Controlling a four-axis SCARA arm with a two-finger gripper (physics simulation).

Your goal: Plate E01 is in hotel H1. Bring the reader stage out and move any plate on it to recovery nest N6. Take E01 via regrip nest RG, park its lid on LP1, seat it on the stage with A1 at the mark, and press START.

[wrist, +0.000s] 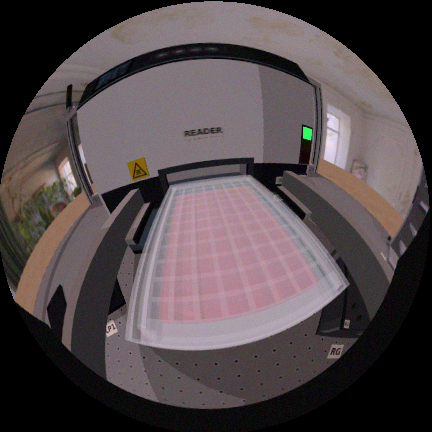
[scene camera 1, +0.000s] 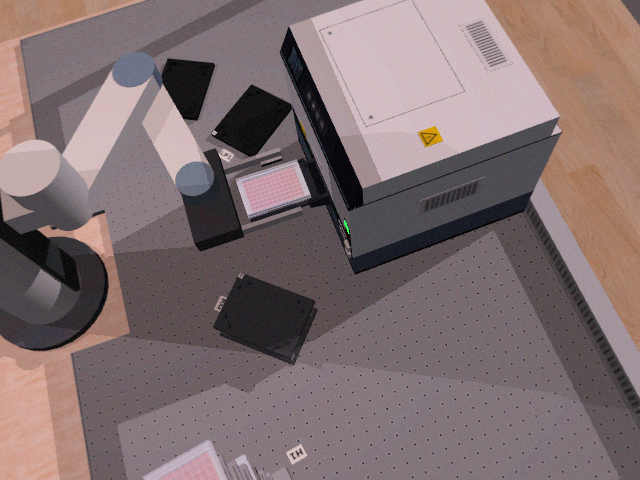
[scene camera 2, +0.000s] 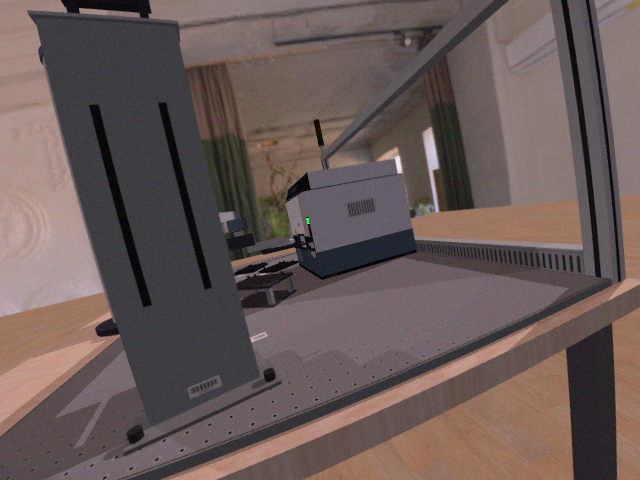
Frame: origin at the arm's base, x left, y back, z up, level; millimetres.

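Where they show: gripper, between the fingertips: (wrist: 214, 184) (scene camera 1: 291, 180) (scene camera 2: 286, 239); arm's base, origin of its link: (scene camera 1: 51, 293).
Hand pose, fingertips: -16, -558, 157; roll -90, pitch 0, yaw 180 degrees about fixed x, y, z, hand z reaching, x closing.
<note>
Things, the pixels of their centre, and the offset from my fingertips, as dx, dy, dz. "spot": a spot on its surface instead.
- pink-welled plate with a clear rim, middle of its body: (wrist: 222, 217) (scene camera 1: 272, 187) +1, +38, -4
- reader's dark stage, a spot on its surface: (scene camera 1: 316, 188) spot: -24, -42, -19
- reader, middle of its body: (scene camera 1: 409, 128) (wrist: 198, 138) (scene camera 2: 343, 218) +7, -247, +32
- Nest RG, middle of its body: (scene camera 1: 266, 317) (wrist: 359, 285) (scene camera 2: 260, 288) -211, +133, -109
- Nest LP1, middle of its body: (scene camera 1: 252, 119) (scene camera 2: 278, 265) +266, +31, -134
- Hotel H1, middle of its body: (scene camera 2: 161, 211) -576, +236, +118
- black nest, middle of its body: (scene camera 1: 182, 87) (scene camera 2: 251, 268) +418, +165, -135
- pink plate, a spot on its surface: (scene camera 1: 188, 470) spot: -492, +243, +285
- H1 label, a spot on its surface: (scene camera 1: 296, 454) spot: -468, +156, -144
- frame post, middle of its body: (scene camera 2: 589, 119) (wrist: 318, 129) -689, -466, +133
A pink-welled plate with a clear rim (scene camera 1: 273, 189) (wrist: 225, 245) lies at the reader's dark stage (scene camera 1: 316, 188), in front of the slot. My gripper (scene camera 1: 271, 187) (wrist: 214, 184) is open, one finger along each long side of the plate, with a gap on both sides. Whether the plate touches the stage is hidden. The reader (scene camera 1: 403, 93) (scene camera 2: 356, 211) (wrist: 200, 105) shows a green light (scene camera 1: 346, 226) (wrist: 307, 133). Nest RG (scene camera 1: 263, 317) (scene camera 2: 264, 280) bears no plate. Nest LP1 (scene camera 1: 251, 119) bears no lid. Hotel H1 (scene camera 2: 144, 206) stands close in scene camera 2; E01 cannot be told apart.
Another black nest (scene camera 1: 188, 87), its label hidden, lies behind the forearm. A pink plate (scene camera 1: 188, 470) tops the stack beside the H1 label (scene camera 1: 296, 454). A frame post (scene camera 2: 589, 144) stands at the right. The arm's base (scene camera 1: 51, 294) is at the left.
</note>
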